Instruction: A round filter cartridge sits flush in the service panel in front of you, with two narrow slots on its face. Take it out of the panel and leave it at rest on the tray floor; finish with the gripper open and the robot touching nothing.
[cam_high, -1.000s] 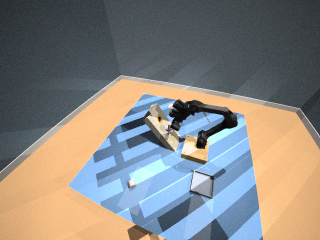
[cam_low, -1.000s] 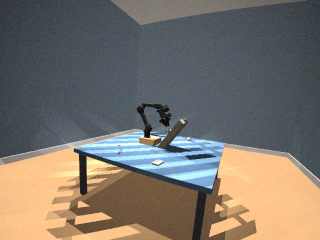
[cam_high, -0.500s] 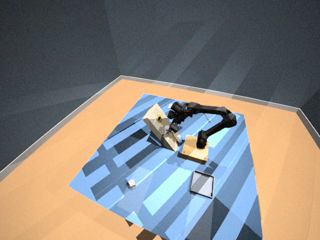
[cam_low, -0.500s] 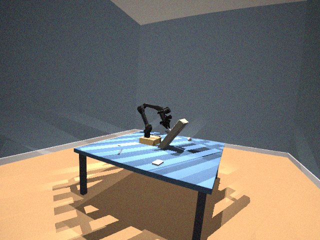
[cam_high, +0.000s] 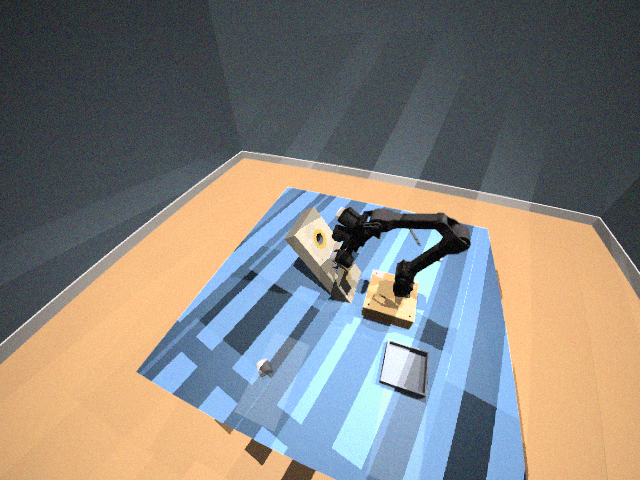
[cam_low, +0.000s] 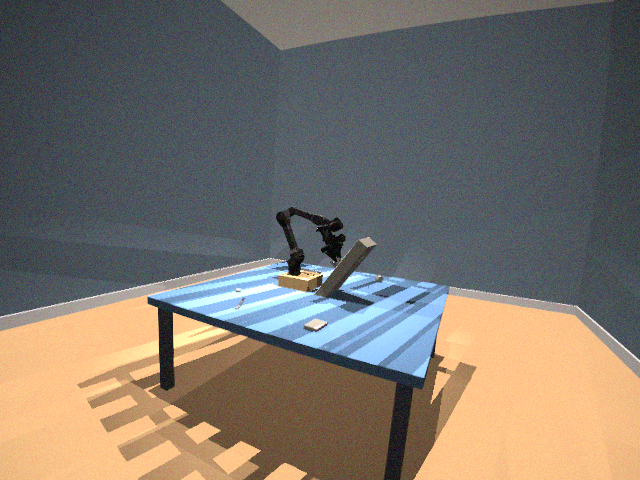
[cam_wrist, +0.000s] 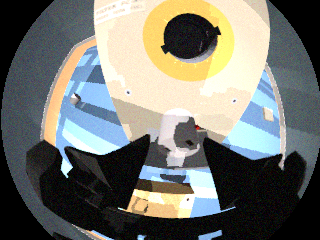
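Right now my gripper tip is 4 cm short of the beige service panel, 1 cm to the left of it and 2 cm above it. The rest, counted from my gripper tip: grey tray (28 cm behind, 34 cm to the left, 18 cm below); white round filter cartridge (right at my gripper tip).
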